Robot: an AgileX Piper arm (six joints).
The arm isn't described. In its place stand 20 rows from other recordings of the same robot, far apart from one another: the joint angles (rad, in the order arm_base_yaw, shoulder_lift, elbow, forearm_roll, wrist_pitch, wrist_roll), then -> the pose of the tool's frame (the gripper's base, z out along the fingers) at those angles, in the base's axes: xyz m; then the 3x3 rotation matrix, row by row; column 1 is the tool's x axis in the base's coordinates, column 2 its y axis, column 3 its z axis.
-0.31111, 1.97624, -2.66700, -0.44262, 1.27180, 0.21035 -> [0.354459 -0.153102 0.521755], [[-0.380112 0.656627 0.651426], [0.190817 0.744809 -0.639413], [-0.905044 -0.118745 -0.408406]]
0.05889, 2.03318, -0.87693, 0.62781, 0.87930, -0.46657 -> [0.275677 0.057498 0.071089], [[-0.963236 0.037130 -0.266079], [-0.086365 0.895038 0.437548], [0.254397 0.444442 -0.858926]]
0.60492, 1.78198, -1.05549, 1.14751, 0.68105, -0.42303 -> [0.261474 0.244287 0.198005], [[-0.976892 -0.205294 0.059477], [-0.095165 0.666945 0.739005], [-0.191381 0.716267 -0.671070]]
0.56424, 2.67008, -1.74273, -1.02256, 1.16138, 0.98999 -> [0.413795 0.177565 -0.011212], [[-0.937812 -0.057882 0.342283], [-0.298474 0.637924 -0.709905], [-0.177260 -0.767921 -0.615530]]
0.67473, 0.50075, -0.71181, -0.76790, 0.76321, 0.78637 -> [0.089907 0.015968 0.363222], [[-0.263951 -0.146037 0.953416], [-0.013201 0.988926 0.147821], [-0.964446 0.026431 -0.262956]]
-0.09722, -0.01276, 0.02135, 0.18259, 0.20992, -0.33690 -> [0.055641 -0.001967 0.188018], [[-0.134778 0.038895 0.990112], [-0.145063 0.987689 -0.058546], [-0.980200 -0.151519 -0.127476]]
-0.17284, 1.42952, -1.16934, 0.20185, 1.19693, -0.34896 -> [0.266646 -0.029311 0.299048], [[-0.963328 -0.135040 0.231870], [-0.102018 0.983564 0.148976], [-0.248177 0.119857 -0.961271]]
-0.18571, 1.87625, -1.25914, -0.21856, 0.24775, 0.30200 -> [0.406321 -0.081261 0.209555], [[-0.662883 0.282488 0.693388], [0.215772 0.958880 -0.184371], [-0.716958 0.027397 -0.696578]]
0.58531, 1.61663, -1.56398, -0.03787, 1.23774, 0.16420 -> [0.280250 0.181839 0.349111], [[-0.850712 -0.417527 0.319311], [-0.382523 0.908413 0.168708], [-0.360506 0.021379 -0.932512]]
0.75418, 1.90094, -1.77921, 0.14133, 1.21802, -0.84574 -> [0.289086 0.288082 0.305368], [[0.023588 -0.990181 0.137785], [-0.950250 0.020612 0.310806], [-0.310594 -0.138261 -0.940434]]
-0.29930, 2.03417, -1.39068, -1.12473, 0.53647, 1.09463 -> [0.409164 -0.170167 0.186285], [[-0.672170 0.587752 0.450261], [0.236711 0.746811 -0.621483], [-0.701538 -0.311161 -0.641111]]
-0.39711, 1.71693, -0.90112, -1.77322, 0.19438, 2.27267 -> [0.316122 -0.151250 0.189401], [[-0.271077 0.731405 0.625751], [0.620129 0.629902 -0.467615], [-0.736177 0.261286 -0.624318]]
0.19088, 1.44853, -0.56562, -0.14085, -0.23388, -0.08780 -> [0.266422 0.054497 0.195637], [[-0.463397 -0.328206 0.823131], [-0.316521 0.928911 0.192192], [-0.827694 -0.171477 -0.534339]]
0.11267, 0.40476, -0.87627, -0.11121, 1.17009, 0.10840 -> [0.031683 -0.005774 0.369473], [[-0.569195 0.008349 0.822160], [0.000491 0.999952 -0.009815], [-0.822202 -0.005183 -0.569172]]
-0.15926, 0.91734, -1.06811, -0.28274, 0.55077, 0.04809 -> [0.179188 -0.042238 0.425010], [[-0.338556 0.233771 0.911444], [-0.139367 0.945505 -0.294274], [-0.930568 -0.226654 -0.287527]]
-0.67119, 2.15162, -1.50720, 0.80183, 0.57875, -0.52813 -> [0.380928 -0.256852 0.154294], [[-0.566962 0.514465 0.643335], [0.666359 0.745577 -0.008974], [-0.484273 0.423604 -0.765532]]
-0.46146, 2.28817, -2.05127, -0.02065, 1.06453, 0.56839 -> [0.444950 -0.223095 0.209496], [[-0.472763 0.826894 0.304536], [0.826692 0.535847 -0.171604], [-0.305083 0.170629 -0.936915]]
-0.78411, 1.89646, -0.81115, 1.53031, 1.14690, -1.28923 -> [0.270052 -0.152301 0.146098], [[-0.617888 0.106491 0.779021], [0.722670 0.467273 0.509317], [-0.309778 0.877676 -0.365680]]
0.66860, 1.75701, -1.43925, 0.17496, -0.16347, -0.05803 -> [0.339105 0.264600 0.351151], [[-0.122510 -0.587305 0.800040], [0.048942 0.801556 0.595913], [-0.991260 0.112161 -0.069455]]
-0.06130, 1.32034, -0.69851, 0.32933, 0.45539, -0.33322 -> [0.245738 -0.002115 0.223088], [[-0.821313 -0.048887 0.568380], [0.015308 0.994074 0.107622], [-0.570273 0.097092 -0.815697]]
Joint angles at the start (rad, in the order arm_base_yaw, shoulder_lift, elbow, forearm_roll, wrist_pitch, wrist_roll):
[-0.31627 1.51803 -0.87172 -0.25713 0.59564 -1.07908]
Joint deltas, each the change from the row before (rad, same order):
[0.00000 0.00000 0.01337 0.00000 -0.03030 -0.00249]
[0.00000 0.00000 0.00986 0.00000 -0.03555 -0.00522]
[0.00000 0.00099 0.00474 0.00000 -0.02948 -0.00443]
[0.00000 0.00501 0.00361 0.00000 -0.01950 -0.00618]
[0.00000 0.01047 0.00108 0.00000 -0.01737 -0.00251]
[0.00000 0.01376 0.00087 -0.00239 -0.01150 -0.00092]
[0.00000 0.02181 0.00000 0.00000 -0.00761 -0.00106]
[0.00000 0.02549 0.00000 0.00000 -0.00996 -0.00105]
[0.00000 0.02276 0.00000 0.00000 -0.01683 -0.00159]
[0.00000 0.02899 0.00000 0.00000 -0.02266 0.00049]
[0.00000 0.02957 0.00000 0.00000 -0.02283 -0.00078]
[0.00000 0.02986 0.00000 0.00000 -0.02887 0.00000]
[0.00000 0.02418 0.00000 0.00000 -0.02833 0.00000]
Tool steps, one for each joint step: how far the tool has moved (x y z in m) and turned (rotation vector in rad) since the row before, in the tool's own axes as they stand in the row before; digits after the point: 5 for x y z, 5 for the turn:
[-0.00053 0.00137 0.00203 0.01398 -0.01069 -0.00435]
[-0.00094 -0.00002 0.00142 0.02199 -0.01406 -0.00653]
[-0.00099 -0.00092 0.00093 0.02063 -0.01222 -0.00515]
[-0.00070 -0.00015 0.00194 0.00903 -0.00684 -0.00721]
[-0.00083 -0.00028 0.00318 0.00433 -0.00515 -0.00385]
[-0.00054 0.00040 0.00411 -0.00340 -0.00085 -0.00472]
[-0.00060 0.00124 0.00634 -0.01429 0.00160 -0.00348]
[-0.00072 0.00143 0.00741 -0.01577 0.00134 -0.00383]
[-0.00095 0.00068 0.00662 -0.00701 -0.00242 -0.00400]
[-0.00119 0.00092 0.00844 -0.00786 -0.00369 -0.00245]
[-0.00112 0.00114 0.00861 -0.00830 -0.00370 -0.00362]
[-0.00129 0.00086 0.00870 -0.00322 -0.00642 -0.00268]
[-0.00117 0.00046 0.00704 0.00179 -0.00747 -0.00200]

